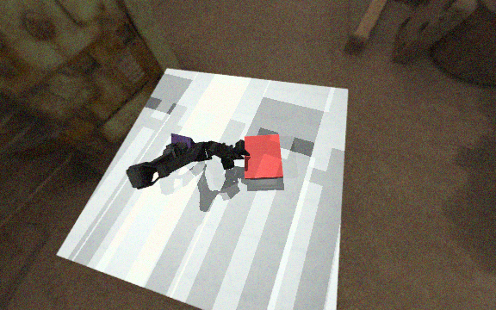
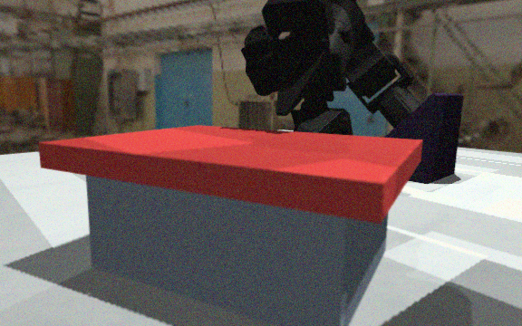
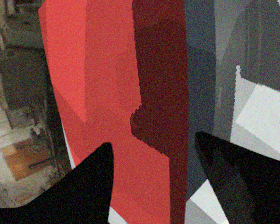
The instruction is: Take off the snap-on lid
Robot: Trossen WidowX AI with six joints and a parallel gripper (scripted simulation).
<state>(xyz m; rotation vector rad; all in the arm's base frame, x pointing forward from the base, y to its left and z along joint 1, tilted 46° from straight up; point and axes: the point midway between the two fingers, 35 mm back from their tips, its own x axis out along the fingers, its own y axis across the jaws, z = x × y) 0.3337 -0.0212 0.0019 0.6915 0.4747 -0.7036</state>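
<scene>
My gripper tip is 8 cm short of the lid and 2 cm to the right of it. Round my gripper tip: grey-blue storage box (8 cm ahead, 2 cm to the left, 5 cm below).
</scene>
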